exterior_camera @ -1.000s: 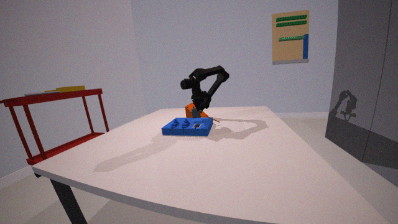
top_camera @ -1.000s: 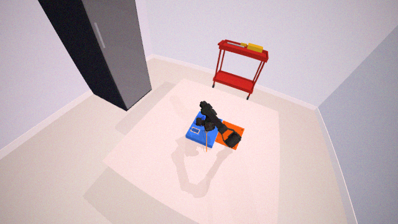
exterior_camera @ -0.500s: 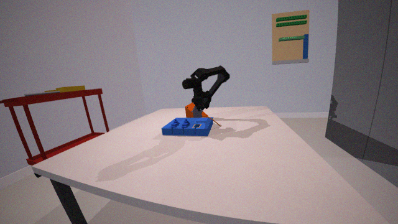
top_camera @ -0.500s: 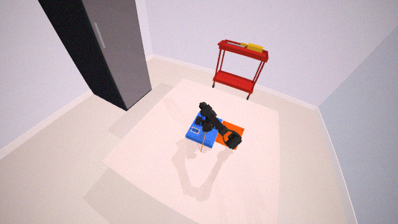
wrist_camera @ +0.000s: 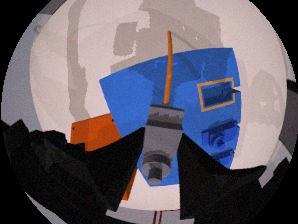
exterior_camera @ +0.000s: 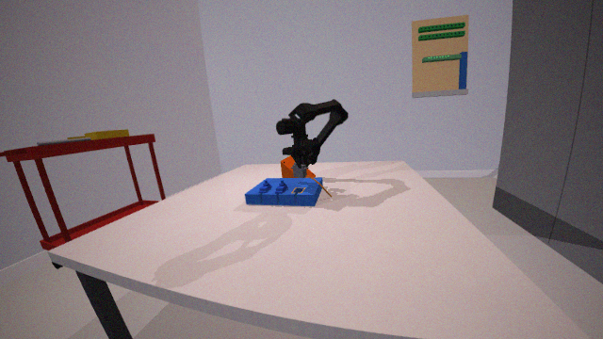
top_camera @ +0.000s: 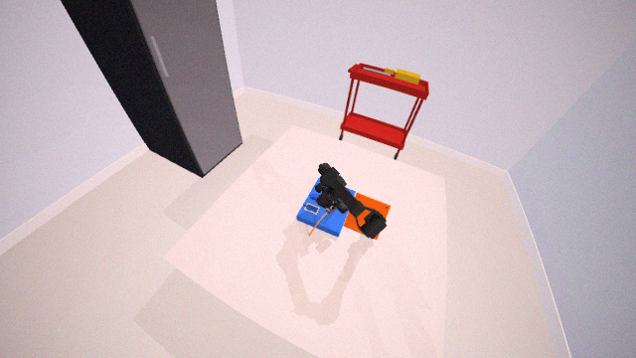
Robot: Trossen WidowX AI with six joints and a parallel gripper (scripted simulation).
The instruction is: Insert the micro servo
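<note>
My gripper tip is now 10 cm above the blue robot deck, 7 cm to the left of it and 2 cm past it.
</note>
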